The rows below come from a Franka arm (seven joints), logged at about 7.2 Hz.
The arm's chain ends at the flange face. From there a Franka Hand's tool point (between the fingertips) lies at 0.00 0.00 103.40 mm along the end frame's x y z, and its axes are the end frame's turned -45 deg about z.
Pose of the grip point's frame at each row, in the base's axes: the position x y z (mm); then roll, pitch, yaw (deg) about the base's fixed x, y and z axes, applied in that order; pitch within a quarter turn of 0, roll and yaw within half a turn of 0:
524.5, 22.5, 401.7, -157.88, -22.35, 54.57
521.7, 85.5, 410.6, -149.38, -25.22, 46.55
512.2, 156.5, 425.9, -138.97, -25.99, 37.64
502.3, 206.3, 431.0, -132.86, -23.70, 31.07
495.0, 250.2, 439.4, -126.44, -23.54, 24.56
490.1, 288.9, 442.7, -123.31, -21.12, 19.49
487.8, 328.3, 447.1, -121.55, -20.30, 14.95
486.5, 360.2, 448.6, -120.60, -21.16, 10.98
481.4, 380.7, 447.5, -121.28, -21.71, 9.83
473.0, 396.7, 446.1, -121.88, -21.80, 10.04
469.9, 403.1, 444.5, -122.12, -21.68, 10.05
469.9, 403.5, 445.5, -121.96, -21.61, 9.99
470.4, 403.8, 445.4, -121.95, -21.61, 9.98
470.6, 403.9, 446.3, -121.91, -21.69, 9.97
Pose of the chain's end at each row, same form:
535.1, -29.8, 490.3, -148.98, -1.30, 13.63
533.9, 21.8, 491.1, -141.15, 1.41, 9.05
526.6, 81.9, 496.0, -133.00, 6.16, 5.19
517.2, 126.8, 495.4, -129.38, 10.98, 1.73
507.3, 164.3, 495.7, -124.11, 13.83, -1.07
499.6, 200.6, 495.7, -122.44, 17.24, -4.50
492.4, 238.3, 497.8, -121.19, 18.65, -8.04
484.8, 269.2, 497.7, -119.98, 18.20, -11.29
476.9, 290.2, 497.4, -120.38, 17.45, -12.80
468.3, 306.7, 496.8, -120.88, 17.15, -12.97
465.2, 313.3, 495.6, -121.14, 17.17, -13.12
465.3, 313.6, 496.4, -121.03, 17.30, -13.09
465.8, 313.9, 496.3, -121.02, 17.30, -13.09
465.9, 314.0, 497.1, -120.95, 17.24, -13.07

